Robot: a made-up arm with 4 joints. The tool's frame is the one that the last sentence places.
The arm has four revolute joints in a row. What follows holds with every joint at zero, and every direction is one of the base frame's. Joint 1 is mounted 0.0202 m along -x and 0.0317 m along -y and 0.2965 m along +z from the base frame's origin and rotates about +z. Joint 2 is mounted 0.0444 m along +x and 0.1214 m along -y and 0.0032 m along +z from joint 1 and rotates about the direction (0.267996, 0.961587, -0.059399). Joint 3 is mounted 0.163 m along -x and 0.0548 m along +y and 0.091 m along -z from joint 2 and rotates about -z. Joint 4 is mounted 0.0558 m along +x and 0.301 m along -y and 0.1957 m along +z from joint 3 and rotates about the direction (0.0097, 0.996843, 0.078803). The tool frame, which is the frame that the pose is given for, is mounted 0.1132 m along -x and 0.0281 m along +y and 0.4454 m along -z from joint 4; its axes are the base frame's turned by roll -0.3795, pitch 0.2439 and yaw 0.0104 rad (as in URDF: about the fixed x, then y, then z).
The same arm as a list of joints. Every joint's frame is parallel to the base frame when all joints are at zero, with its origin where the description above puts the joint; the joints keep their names.
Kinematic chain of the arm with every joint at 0, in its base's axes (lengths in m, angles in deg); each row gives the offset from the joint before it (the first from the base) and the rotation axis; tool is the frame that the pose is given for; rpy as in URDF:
joint 1: xyz -0.0202 -0.0317 0.2965 axis +z
joint 2: xyz 0.0444 -0.1214 0.0032 axis 0.267996 0.961587 -0.059399
joint 3: xyz -0.163 0.0548 -0.091 axis -z
joint 4: xyz 0.0558 -0.301 0.1957 axis 0.0097 0.996843 0.078803
tool: xyz -0.1132 0.0281 -0.4454 rpy -21.74 13.97 0.6

